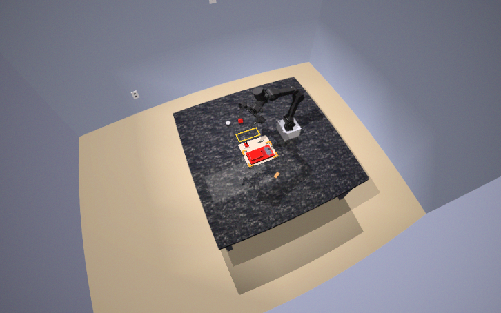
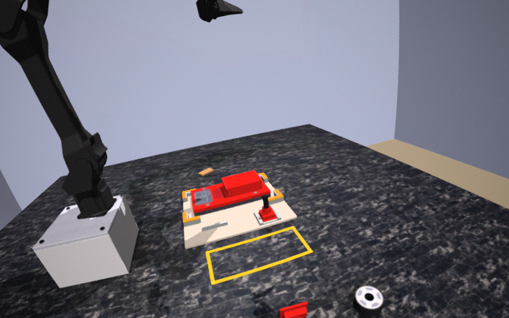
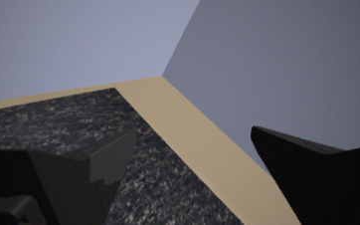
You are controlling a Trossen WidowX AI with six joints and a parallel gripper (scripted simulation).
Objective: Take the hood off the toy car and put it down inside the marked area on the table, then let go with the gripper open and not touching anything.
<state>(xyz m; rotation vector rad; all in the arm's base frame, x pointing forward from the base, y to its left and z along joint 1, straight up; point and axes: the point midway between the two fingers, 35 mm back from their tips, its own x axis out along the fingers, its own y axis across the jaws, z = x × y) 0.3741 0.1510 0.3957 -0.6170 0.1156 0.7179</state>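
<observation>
My gripper tip is 45 cm above the red hood, 9 cm past it and 2 cm to the left of it. From my gripper tip the other things lie so: white wheel: 48 cm below, 40 cm to the right, 6 cm ahead; then small tan block: 48 cm below, 21 cm behind, 17 cm to the left.
</observation>
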